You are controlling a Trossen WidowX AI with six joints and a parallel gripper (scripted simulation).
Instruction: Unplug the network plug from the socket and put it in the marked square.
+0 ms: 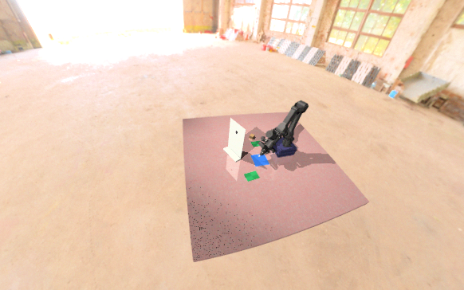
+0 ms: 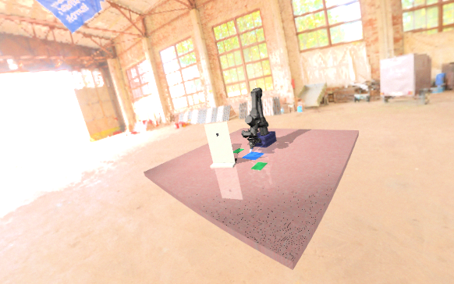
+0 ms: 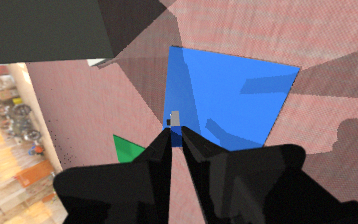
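The blue square lies 50 mm below my gripper tip and 10 mm behind it. The rest, counted from my gripper tip: network plug (right at my gripper tip); white upright panel (200 mm ahead, 80 mm above, 70 mm to the right).
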